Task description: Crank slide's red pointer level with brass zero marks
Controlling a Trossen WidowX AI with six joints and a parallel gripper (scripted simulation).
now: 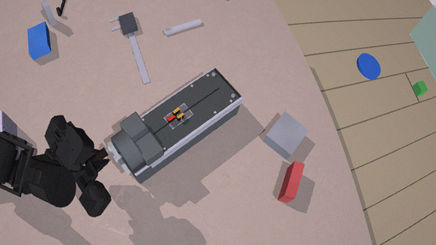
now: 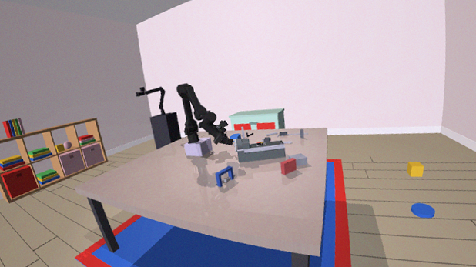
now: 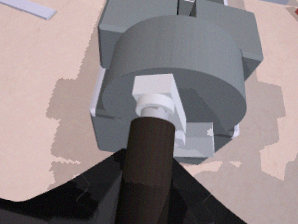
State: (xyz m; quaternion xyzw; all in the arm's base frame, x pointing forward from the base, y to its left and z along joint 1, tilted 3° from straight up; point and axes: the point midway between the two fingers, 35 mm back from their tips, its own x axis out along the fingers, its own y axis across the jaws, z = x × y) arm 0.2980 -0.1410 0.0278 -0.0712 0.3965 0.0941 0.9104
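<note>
My gripper tip is now 20 mm below the dark brown crank handle and 20 mm past it. Also, from my gripper tip: red pointer 150 mm ahead, 20 mm to the left, 10 mm below; then red block 320 mm ahead, 180 mm to the right, 70 mm below; then grey block 360 mm ahead, 80 mm to the right, 80 mm below.
</note>
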